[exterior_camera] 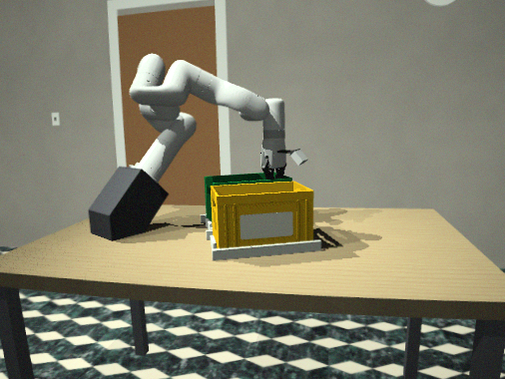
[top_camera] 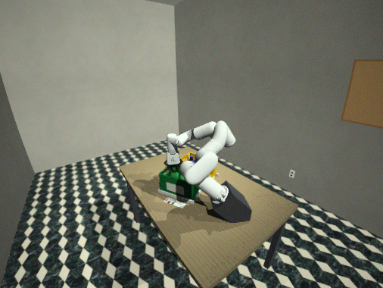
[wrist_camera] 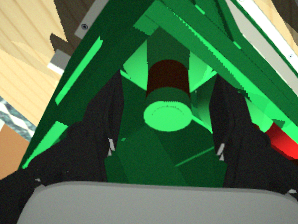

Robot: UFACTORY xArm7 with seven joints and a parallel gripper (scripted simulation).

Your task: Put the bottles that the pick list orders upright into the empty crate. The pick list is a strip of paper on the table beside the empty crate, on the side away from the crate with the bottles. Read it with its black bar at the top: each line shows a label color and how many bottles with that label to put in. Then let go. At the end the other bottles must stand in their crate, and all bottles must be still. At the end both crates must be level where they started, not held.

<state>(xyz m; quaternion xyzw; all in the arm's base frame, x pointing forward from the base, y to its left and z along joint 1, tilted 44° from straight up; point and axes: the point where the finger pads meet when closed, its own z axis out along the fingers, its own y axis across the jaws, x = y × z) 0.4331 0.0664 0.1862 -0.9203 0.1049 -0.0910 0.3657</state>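
The green-capped bottle is 70 mm behind my hand, 60 mm to the right of it and 70 mm below it. The rest, counted from my hand: red bottle 130 mm behind, 120 mm to the right, 70 mm below; green crate 100 mm behind, 30 mm to the right, 70 mm below; yellow crate 50 mm ahead, 220 mm to the right, 70 mm below.
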